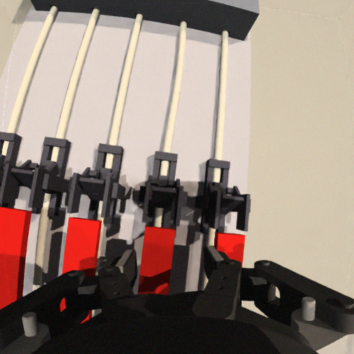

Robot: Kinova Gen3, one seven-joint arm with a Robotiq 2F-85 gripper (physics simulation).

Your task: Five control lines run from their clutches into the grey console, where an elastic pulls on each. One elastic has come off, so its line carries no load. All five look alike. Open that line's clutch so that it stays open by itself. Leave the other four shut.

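Observation:
Five pale lines (30, 70) (77, 75) (126, 80) (176, 87) (222, 95) run from the dark clutches up to the console (150, 14). Slight bends show in some; which one is slack I cannot tell. Four red clutch levers (12, 250) (81, 242) (158, 255) (230, 242) show, pointing toward the gripper; the fifth does not show. My gripper (170, 259) is open. Its fingers appear on either side of the second red lever from the right, with a gap on each side. The gripper body hides the lower ends of the levers.
Dark clutch brackets (56, 145) (110, 150) (165, 157) (218, 165) stand side by side in a row, with narrow gaps between them. The rightmost lever is close to my right finger. The pale base panel (237, 115) ends at the right, beside a beige surface (305, 150).

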